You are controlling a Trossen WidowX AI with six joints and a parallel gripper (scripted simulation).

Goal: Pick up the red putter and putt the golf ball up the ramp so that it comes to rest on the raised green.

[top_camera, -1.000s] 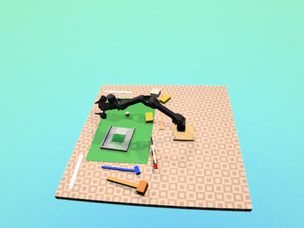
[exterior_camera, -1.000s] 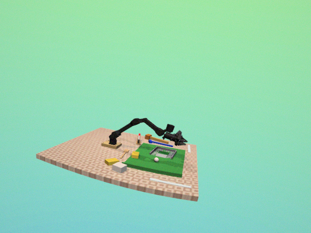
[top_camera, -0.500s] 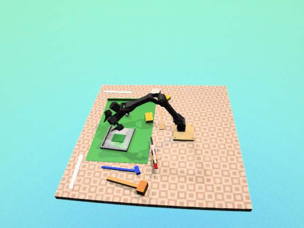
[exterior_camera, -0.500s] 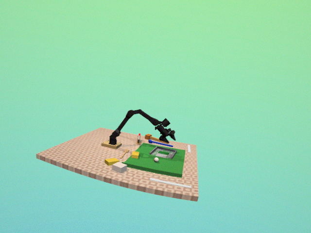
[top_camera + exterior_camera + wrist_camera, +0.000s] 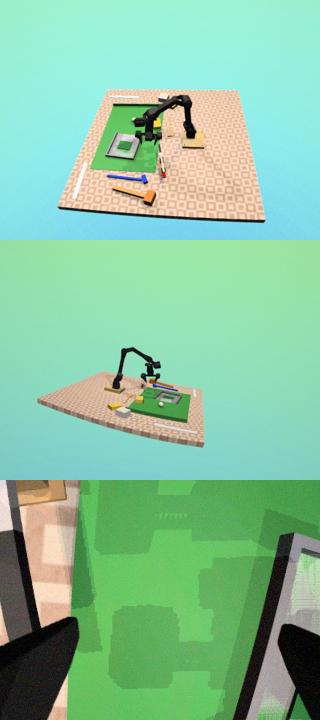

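Now: gripper tip 12 cm past the red putter, 10 cm to the right of it and 4 cm above it. The rest, counted from my gripper tip: blue mallet (23 cm to the left, 11 cm ahead, 9 cm below); beige block (66 cm to the right, 8 cm below, 3 cm behind); white golf ball (34 cm to the right, 18 cm ahead, 8 cm below).
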